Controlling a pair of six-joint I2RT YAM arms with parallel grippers.
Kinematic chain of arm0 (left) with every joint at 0, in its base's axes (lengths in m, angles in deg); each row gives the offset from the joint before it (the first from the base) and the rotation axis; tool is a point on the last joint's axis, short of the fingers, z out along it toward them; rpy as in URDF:
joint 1: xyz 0 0 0.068 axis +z
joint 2: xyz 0.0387 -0.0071 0.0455 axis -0.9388 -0.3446 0
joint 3: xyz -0.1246 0.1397 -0.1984 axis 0.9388 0.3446 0
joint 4: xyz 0.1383 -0.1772 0.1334 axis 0.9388 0.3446 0
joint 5: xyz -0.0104 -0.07 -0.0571 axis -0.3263 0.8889 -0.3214
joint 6: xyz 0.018 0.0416 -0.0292 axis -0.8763 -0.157 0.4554
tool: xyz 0 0 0 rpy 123.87 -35.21 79
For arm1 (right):
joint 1: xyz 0 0 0.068 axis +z
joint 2: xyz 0.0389 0.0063 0.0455 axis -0.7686 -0.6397 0
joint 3: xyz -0.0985 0.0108 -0.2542 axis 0.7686 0.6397 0
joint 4: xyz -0.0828 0.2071 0.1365 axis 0.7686 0.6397 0
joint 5: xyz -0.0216 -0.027 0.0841 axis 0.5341 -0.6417 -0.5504
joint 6: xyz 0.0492 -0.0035 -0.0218 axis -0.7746 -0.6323 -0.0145
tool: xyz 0 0 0 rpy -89.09 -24.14 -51.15
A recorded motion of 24 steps. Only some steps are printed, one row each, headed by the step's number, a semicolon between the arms.
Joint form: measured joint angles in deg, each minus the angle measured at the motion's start. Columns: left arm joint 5, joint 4, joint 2, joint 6, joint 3, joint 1; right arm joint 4, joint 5, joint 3, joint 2, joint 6, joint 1.
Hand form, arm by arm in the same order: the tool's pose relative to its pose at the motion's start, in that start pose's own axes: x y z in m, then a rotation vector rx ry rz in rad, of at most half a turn. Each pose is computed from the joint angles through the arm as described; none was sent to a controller.
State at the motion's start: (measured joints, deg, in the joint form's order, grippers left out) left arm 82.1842 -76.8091 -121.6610 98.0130 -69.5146 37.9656; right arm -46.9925 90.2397 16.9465 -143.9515 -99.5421 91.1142
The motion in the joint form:
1: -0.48 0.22 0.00 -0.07 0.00 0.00; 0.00 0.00 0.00 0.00 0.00 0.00
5: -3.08 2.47 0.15 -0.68 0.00 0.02; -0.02 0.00 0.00 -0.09 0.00 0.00
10: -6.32 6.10 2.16 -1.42 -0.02 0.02; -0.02 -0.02 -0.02 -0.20 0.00 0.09
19: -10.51 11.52 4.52 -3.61 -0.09 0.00; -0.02 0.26 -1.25 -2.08 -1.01 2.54
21: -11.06 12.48 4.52 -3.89 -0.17 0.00; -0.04 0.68 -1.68 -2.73 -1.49 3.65
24: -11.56 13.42 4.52 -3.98 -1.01 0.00; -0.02 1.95 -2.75 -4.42 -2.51 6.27
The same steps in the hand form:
1: 0.0002 0.0005 0.0000 -0.0089 -0.0021 -0.0001; 0.0000 0.0000 0.0000 0.0000 0.0000 0.0000
5: 0.0025 0.0040 -0.0007 -0.0661 -0.0011 -0.0018; 0.0000 0.0000 0.0004 0.0008 0.0009 0.0000
10: 0.0059 0.0054 -0.0086 -0.1277 -0.0118 0.0036; 0.0002 0.0003 0.0007 0.0010 0.0029 -0.0014
19: 0.0117 0.0083 -0.0184 -0.2168 -0.0086 0.0301; 0.0034 0.0111 0.0044 -0.0052 0.0227 -0.0202
21: 0.0127 0.0093 -0.0188 -0.2332 -0.0011 0.0314; 0.0052 0.0156 0.0056 -0.0053 0.0268 -0.0284
24: 0.0105 0.0072 -0.0207 -0.2414 -0.0044 0.0331; 0.0099 0.0261 0.0088 -0.0001 0.0346 -0.0502

